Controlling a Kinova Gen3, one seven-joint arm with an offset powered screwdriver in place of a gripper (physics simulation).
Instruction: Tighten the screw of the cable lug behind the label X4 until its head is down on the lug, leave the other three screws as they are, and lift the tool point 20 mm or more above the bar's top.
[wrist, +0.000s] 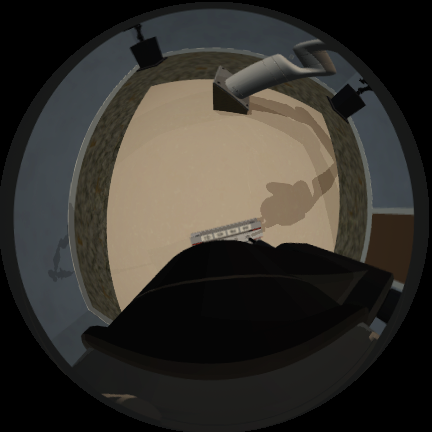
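Pixels of known places: hand at its tool point: (249, 238); arm's base at its link origin: (234, 88).
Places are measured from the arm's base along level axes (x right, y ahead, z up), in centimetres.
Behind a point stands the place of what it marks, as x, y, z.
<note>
The grey terminal bar (194, 236) @(0.8, 48.2, -3.4) lies slightly slanted at the lower middle of the wrist view. Four pale labels stand in a row along it, one of them a label (232, 231) @(-7.8, 44.9, -3.3) right of the middle. Their lettering is too small to read surely, so I cannot tell which is X4. My screwdriver's dark tip (252, 240) @(-11.2, 45.1, 2.5) shows at the bar's right part, on the side nearer my tool housing. Whether it touches a screw or hangs above one cannot be told. The black housing hides much of the lugs and screws. The tool has no fingers.
The black tool housing (225, 310) fills the lower part of the view. The tan table top (175, 165) @(11.5, 30.6, -7.6) spreads beyond the bar. The arm's grey base link (257, 77) @(-5.6, 3.8, 8.7) stands on a dark wedge mount (226, 99) @(1.7, 5.8, -1.8) at the far edge. The arm's shadow lies right of the bar.
</note>
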